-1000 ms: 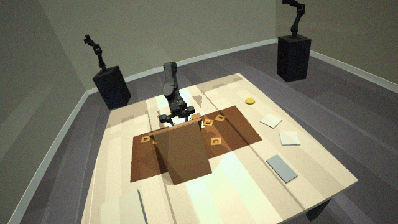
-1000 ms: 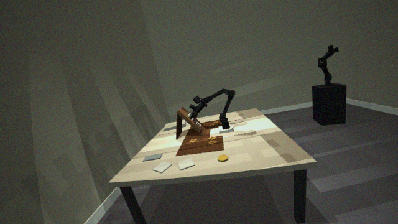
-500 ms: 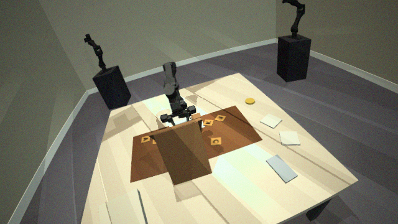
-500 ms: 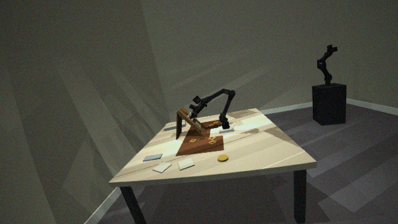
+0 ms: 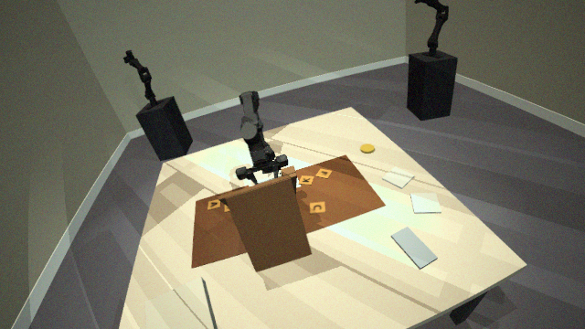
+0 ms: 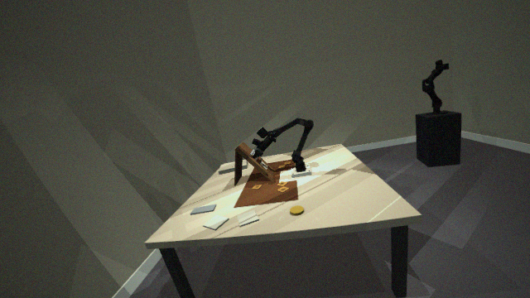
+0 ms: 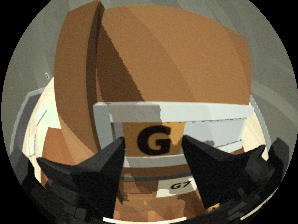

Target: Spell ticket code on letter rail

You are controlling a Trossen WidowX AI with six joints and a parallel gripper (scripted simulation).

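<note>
My gripper tip is now right at the orange tile marked g. From my gripper tip the other things lie so: brown mat (180 mm below, 140 mm behind); white ticket (90 mm below, 60 mm to the right, 50 mm behind); tile marked c (180 mm below, 150 mm to the left, 50 mm behind).
</note>
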